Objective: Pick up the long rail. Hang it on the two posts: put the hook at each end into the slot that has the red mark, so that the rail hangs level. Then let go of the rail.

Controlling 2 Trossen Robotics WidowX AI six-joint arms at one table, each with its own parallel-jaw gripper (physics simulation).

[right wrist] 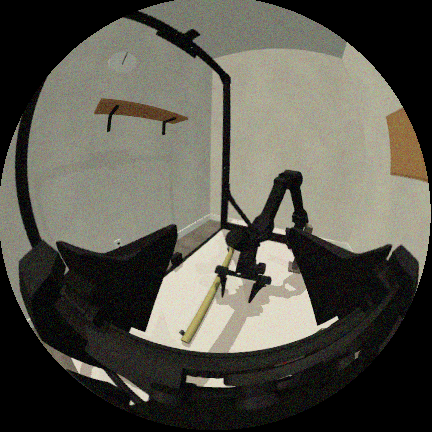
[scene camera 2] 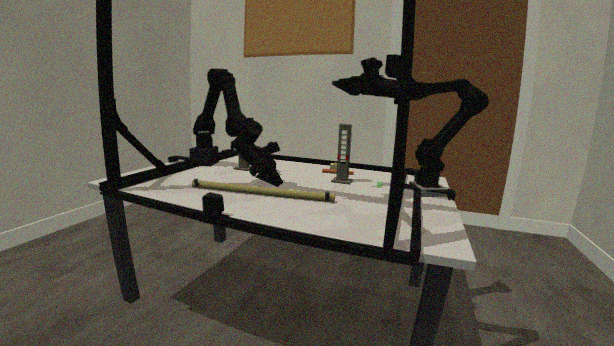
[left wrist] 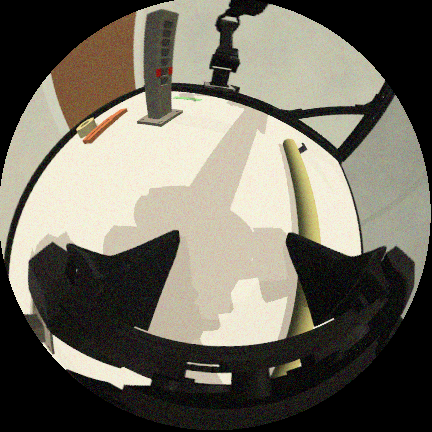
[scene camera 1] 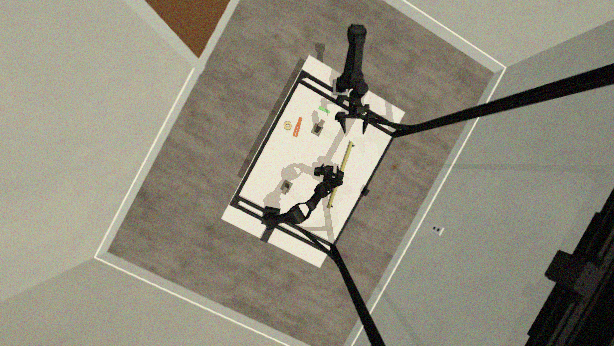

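Pixels of known places: left gripper, fingertip midpoint: [right wrist: 235, 299] [scene camera 2: 280, 184] [left wrist: 234, 237] [scene camera 1: 330, 164]; right gripper, fingertip midpoint: [right wrist: 235, 231] [scene camera 2: 335, 81] [scene camera 1: 354, 134]; left arm's base, link origin: [scene camera 2: 204, 147] [scene camera 1: 270, 217]; right arm's base, link origin: [scene camera 2: 428, 185] [left wrist: 218, 84] [scene camera 1: 340, 87].
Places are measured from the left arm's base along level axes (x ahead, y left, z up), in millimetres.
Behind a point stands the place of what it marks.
The long yellow rail [scene camera 1: 347, 156] @(x 488, y -410, z -51 mm) [scene camera 2: 265, 191] @(x 379, y -406, z -59 mm) [left wrist: 303, 200] @(x 456, y -393, z -56 mm) [right wrist: 202, 312] @(x 484, y -400, z -52 mm) lies on the table, with a small dark hook near each end. My left gripper [scene camera 2: 279, 184] @(x 410, y -313, z -62 mm) [left wrist: 234, 237] @(x 410, y -313, z -62 mm) [right wrist: 235, 299] @(x 410, y -313, z -62 mm) is open and empty, low over the table beside the rail; in its wrist view the rail passes behind the right-hand finger. My right gripper [scene camera 1: 354, 132] @(x 572, y -333, z 274 mm) [scene camera 2: 334, 83] @(x 572, y -333, z 274 mm) is open and empty, high above the table. One grey slotted post [scene camera 1: 317, 128] @(x 601, y -167, z 59 mm) [scene camera 2: 344, 142] @(x 625, y -192, z 73 mm) [left wrist: 160, 50] @(x 604, y -186, z 57 mm) stands upright, with red marks at a low slot. The other post [scene camera 1: 286, 187] @(x 224, y -61, z 114 mm) [scene camera 2: 243, 161] @(x 208, y -69, z -42 mm) is mostly hidden behind my left arm in scene camera 2.
An orange bar [scene camera 1: 297, 127] @(x 600, y -40, z -64 mm) [left wrist: 105, 126] @(x 587, y -61, z -70 mm) and a pale yellow ring [scene camera 1: 287, 122] @(x 616, y 23, z -50 mm) lie beyond the upper post. A flat green piece [scene camera 1: 324, 110] @(x 753, y -197, z -75 mm) [scene camera 2: 380, 184] @(x 761, y -195, z -75 mm) [left wrist: 188, 99] @(x 756, y -200, z -76 mm) lies near the right arm's base. A black frame [scene camera 2: 270, 229] @(x 441, y -636, z -82 mm) runs around the table, with uprights at its corners.
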